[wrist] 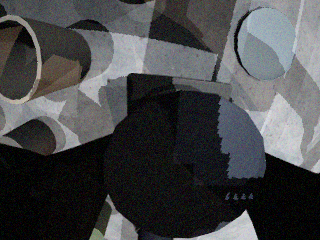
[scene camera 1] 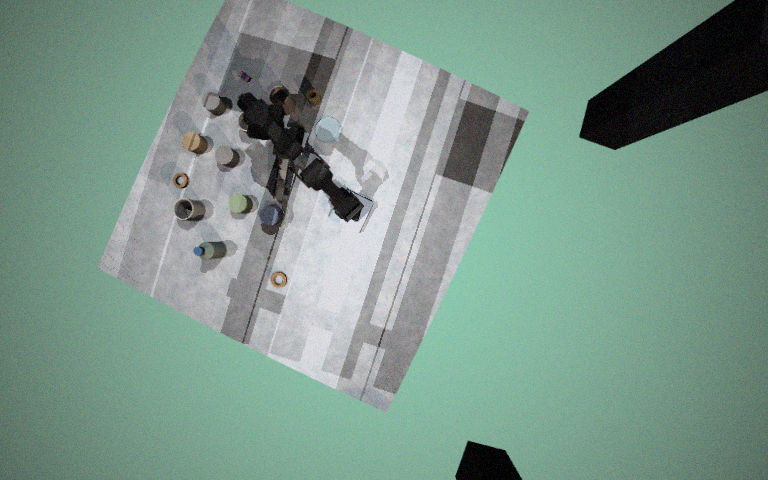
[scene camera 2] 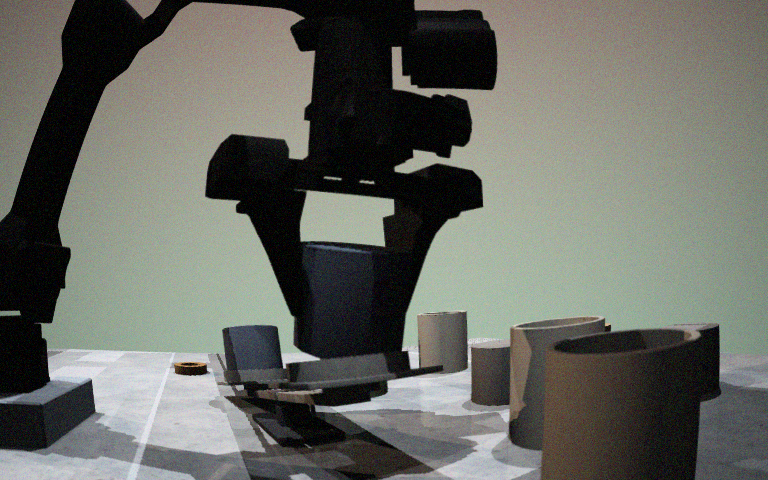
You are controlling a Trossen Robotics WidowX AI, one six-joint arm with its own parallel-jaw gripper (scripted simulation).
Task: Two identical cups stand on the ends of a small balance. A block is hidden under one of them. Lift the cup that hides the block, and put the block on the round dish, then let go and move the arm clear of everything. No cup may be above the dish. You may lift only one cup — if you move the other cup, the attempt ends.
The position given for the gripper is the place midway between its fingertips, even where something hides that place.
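There's a balance (scene camera 2: pixel 344 381), (wrist: pixel 140 88). You'd also find the gripper (scene camera 2: pixel 350 315), (wrist: pixel 178 141). And there's a pale blue round dish (wrist: pixel 266 45).
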